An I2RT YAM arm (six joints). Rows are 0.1 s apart.
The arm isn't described. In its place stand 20 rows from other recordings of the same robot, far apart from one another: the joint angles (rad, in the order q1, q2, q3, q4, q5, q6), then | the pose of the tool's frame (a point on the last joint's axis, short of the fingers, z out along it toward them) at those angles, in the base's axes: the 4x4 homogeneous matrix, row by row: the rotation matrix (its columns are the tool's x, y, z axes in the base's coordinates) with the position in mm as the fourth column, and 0 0 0 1 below.
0.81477, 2.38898, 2.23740, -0.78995, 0.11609, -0.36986 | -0.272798 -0.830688 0.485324 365.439; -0.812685 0.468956 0.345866 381.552; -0.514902 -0.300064 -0.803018 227.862; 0 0 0 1
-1.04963, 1.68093, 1.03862, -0.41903, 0.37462, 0.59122 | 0.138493 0.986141 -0.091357 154.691; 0.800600 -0.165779 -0.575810 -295.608; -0.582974 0.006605 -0.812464 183.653; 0 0 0 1
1.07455, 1.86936, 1.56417, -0.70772, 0.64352, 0.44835 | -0.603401 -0.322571 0.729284 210.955; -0.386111 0.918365 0.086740 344.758; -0.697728 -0.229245 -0.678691 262.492; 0 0 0 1
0.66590, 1.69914, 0.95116, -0.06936, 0.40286, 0.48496 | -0.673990 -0.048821 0.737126 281.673; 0.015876 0.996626 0.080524 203.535; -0.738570 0.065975 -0.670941 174.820; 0 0 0 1
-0.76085, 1.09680, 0.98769, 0.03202, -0.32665, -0.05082 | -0.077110 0.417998 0.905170 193.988; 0.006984 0.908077 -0.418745 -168.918; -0.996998 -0.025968 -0.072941 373.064; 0 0 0 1
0.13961, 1.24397, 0.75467, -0.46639, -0.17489, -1.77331 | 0.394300 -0.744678 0.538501 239.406; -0.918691 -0.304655 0.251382 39.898; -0.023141 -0.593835 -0.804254 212.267; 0 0 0 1
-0.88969, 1.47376, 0.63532, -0.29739, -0.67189, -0.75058 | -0.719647 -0.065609 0.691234 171.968; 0.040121 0.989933 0.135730 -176.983; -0.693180 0.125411 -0.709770 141.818; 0 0 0 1
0.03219, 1.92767, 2.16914, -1.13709, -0.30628, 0.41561 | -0.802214 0.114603 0.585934 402.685; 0.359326 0.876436 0.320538 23.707; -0.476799 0.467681 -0.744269 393.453; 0 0 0 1
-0.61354, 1.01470, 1.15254, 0.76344, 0.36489, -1.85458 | -0.869678 0.414174 0.268551 141.193; -0.484419 -0.611564 -0.625562 -114.966; -0.094856 -0.674129 0.732498 514.918; 0 0 0 1
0.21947, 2.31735, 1.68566, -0.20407, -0.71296, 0.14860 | -0.803799 -0.479069 0.352704 483.057; -0.064553 0.659616 0.748826 131.610; -0.591388 0.579137 -0.561124 136.164; 0 0 0 1
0.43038, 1.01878, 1.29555, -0.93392, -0.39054, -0.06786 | -0.509145 -0.695845 0.506528 162.919; -0.302733 0.695700 0.651425 89.706; -0.805683 0.178327 -0.564867 397.639; 0 0 0 1
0.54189, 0.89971, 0.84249, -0.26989, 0.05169, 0.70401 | -0.516090 -0.182479 0.836871 178.813; 0.443823 0.778677 0.443491 105.499; -0.732580 0.600303 -0.320878 330.943; 0 0 0 1
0.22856, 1.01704, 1.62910, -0.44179, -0.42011, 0.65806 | -0.235383 -0.574365 0.784028 144.932; 0.518556 0.608059 0.601135 48.623; -0.822006 0.548059 0.154714 545.968; 0 0 0 1
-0.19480, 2.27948, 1.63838, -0.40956, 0.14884, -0.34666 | -0.890302 -0.041202 0.453503 468.264; -0.166821 0.956174 -0.240627 -97.770; -0.423713 -0.289884 -0.858157 120.729; 0 0 0 1
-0.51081, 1.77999, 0.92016, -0.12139, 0.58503, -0.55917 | -0.972946 0.187917 0.134397 285.081; 0.038284 0.704822 -0.708351 -182.302; -0.227837 -0.684042 -0.692948 139.080; 0 0 0 1
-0.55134, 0.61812, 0.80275, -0.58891, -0.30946, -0.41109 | -0.411229 0.104845 0.905482 119.719; -0.193952 0.960552 -0.199306 -60.893; -0.890659 -0.257581 -0.374672 328.002; 0 0 0 1
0.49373, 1.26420, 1.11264, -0.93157, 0.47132, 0.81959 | -0.702624 0.408237 0.582805 219.972; 0.361352 0.910289 -0.201986 100.030; -0.612980 0.068678 -0.787108 294.118; 0 0 0 1
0.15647, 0.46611, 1.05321, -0.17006, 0.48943, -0.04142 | 0.387879 0.303362 0.870357 53.265; 0.024193 0.940609 -0.338630 -8.540; -0.921393 0.152404 0.357503 460.517; 0 0 0 1
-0.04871, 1.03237, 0.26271, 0.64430, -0.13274, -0.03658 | -0.121768 -0.087406 0.988703 210.731; -0.030357 0.995977 0.084310 -5.555; -0.992094 -0.019748 -0.123932 199.082; 0 0 0 1
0.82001, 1.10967, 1.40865, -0.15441, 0.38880, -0.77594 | 0.364782 -0.231420 0.901875 163.239; -0.559065 0.720137 0.410912 155.168; -0.744567 -0.654100 0.133314 494.835; 0 0 0 1
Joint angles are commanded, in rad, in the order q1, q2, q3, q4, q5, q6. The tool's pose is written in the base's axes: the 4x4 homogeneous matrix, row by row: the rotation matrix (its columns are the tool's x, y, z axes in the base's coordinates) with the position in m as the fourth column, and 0 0 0 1 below. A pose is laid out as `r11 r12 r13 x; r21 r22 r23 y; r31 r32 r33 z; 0 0 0 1`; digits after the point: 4 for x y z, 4 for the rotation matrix.
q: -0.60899 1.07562 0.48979 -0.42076 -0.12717 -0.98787
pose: -0.8088 -0.2969 0.5076 0.1587; -0.4455 0.8728 -0.1994 -0.1052; -0.3838 -0.3874 -0.8382 0.1680; 0 0 0 1
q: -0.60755 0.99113 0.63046 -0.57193 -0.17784 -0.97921
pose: -0.7623 -0.2823 0.5824 0.1602; -0.4650 0.8648 -0.1895 -0.1037; -0.4502 -0.4153 -0.7905 0.2165; 0 0 0 1
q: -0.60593 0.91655 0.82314 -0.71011 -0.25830 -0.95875
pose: -0.6713 -0.2516 0.6971 0.1565; -0.4976 0.8501 -0.1723 -0.0974; -0.5493 -0.4625 -0.6959 0.2818; 0 0 0 1
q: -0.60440 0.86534 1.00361 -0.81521 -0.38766 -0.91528
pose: -0.5390 -0.2357 0.8086 0.1447; -0.5196 0.8486 -0.0990 -0.0836; -0.6629 -0.4736 -0.5799 0.3407; 0 0 0 1
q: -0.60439 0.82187 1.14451 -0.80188 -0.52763 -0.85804
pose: -0.3414 -0.2064 0.9170 0.1308; -0.5586 0.8292 -0.0214 -0.0685; -0.7559 -0.5195 -0.3984 0.3931; 0 0 0 1
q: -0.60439 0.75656 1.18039 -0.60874 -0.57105 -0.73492
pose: -0.1397 -0.0711 0.9876 0.1170; -0.5891 0.8076 -0.0252 -0.0574; -0.7959 -0.5854 -0.1547 0.4311; 0 0 0 1
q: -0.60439 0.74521 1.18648 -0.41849 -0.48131 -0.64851
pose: -0.0593 0.1092 0.9922 0.1142; -0.6097 0.7831 -0.1226 -0.0588; -0.7904 -0.6122 0.0202 0.4538; 0 0 0 1
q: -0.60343 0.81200 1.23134 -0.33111 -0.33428 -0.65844
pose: -0.1060 0.2555 0.9610 0.1259; -0.6290 0.7313 -0.2638 -0.0726; -0.7702 -0.6324 0.0832 0.4691; 0 0 0 1
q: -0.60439 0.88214 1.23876 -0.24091 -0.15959 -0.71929
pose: -0.2126 0.3869 0.8973 0.1425; -0.6437 0.6354 -0.4265 -0.0915; -0.7352 -0.6682 0.1140 0.4717; 0 0 0 1
